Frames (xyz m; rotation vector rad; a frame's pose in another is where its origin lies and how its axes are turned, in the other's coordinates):
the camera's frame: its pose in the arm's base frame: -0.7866 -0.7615 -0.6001 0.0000 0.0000 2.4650
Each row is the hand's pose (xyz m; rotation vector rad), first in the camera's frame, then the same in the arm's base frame.
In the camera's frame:
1: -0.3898 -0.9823 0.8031 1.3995 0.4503 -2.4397
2: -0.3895 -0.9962 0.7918 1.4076 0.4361 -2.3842
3: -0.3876 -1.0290 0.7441 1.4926 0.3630 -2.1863
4: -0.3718 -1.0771 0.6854 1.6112 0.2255 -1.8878
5: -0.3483 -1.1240 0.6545 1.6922 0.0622 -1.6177
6: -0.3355 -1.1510 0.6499 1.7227 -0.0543 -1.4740
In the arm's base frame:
1: 0.1324 -0.2397 0.2030 0.0291 1.0760 -0.3024
2: 0.1409 -0.2286 0.1917 0.0414 1.0920 -0.2515
3: 0.1599 -0.2019 0.1440 0.1182 1.1813 -0.0948
4: 0.1777 -0.1545 0.0853 0.2643 1.3090 0.1354
5: 0.1888 -0.1032 0.0544 0.4357 1.4007 0.3437
6: 0.1957 -0.0741 0.0498 0.5553 1.4325 0.4544

